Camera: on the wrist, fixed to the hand. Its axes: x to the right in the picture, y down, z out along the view.
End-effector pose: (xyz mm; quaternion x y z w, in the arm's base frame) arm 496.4 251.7 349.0 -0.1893 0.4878 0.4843 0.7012
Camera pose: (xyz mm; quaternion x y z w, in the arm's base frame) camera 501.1 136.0 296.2 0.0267 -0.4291 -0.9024 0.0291
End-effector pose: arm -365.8 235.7 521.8 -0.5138 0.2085 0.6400 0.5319
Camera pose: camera -259.3 167.2 509.4 0.4122 -0.4184 -0.7569 0.2866
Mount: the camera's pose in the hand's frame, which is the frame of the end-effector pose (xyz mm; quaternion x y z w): -11.1 -68.1 -106.9 -0.2566 0.1572 0.7151 0.6310
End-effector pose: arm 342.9 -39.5 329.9 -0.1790 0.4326 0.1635 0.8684
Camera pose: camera 292.4 -149.4 290.4 -0.0521 0.4955 0.8070 0.3171
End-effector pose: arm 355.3 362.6 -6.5 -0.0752 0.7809 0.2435 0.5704
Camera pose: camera 294.7 251.7 8.4 0.3263 0.5737 0.7500 0.0437
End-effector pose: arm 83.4 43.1 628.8 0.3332 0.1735 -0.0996 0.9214
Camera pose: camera 25.7 61.6 516.9 0.1135 0.0416 0.6929 0.7108
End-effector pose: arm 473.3 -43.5 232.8 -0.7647 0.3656 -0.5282 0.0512
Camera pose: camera 415.4 45.8 302.6 -0.1512 0.9211 -0.3231 0.1563
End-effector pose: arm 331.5 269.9 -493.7 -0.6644 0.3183 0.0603 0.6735
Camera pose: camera 319.8 166.4 -420.6 -0.3739 0.7663 0.4969 0.1613
